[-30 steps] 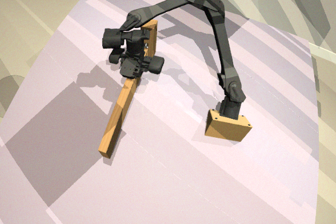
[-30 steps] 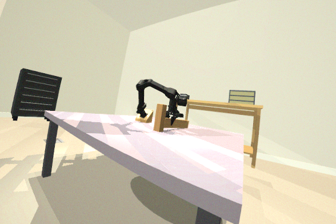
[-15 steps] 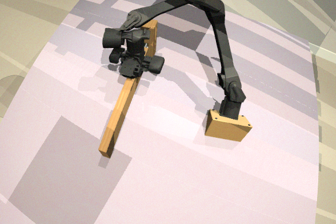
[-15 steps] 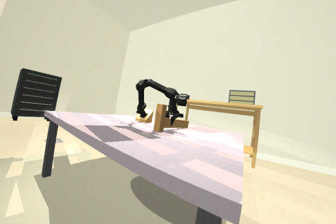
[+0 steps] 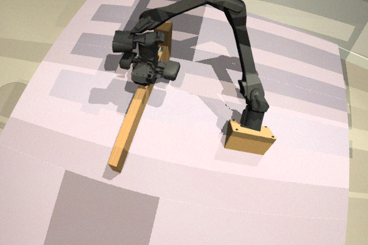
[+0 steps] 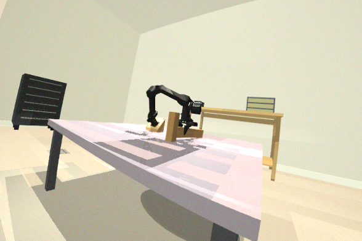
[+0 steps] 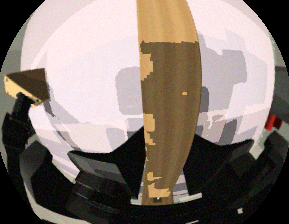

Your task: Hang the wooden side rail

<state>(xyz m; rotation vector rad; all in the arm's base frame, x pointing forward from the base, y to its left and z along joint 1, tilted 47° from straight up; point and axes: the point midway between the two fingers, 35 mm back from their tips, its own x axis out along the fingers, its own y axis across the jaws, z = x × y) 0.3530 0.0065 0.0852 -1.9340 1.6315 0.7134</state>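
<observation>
Now: gripper tip 130 mm to the left of the headboard post, 40 mm below it and 10 mm short of it.
</observation>
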